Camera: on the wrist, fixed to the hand. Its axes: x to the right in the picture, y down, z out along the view.
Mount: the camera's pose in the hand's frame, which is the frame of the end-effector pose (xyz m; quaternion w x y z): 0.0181 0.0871 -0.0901 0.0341 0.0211 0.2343 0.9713
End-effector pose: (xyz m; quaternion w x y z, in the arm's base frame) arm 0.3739 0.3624 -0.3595 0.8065 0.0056 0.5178 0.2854
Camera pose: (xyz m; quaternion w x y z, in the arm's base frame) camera 0.2642 0.4179 -0.3898 0.3712 -0.4533 -0.2072 -0.7835
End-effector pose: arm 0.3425 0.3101 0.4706 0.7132 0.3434 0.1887 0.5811
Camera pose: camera 0.2260 0.3596 0.4723 0.5916 -0.0739 0.1478 -0.7891
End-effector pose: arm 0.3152 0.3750 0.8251 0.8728 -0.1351 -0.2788 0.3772
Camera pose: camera 0.3276 0.4451 0.7204 0.2684 0.3454 -0.3342 -0.8349
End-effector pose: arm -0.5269 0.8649 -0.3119 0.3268 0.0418 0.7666 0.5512
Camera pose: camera -0.6162 0.8328 -0.2280 0.7047 -0.6238 -0.0737 -0.3298
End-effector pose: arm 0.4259 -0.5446 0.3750 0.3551 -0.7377 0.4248 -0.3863
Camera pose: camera 0.3228 -0.6122 0.3461 0.3034 0.4855 0.8061 0.1499
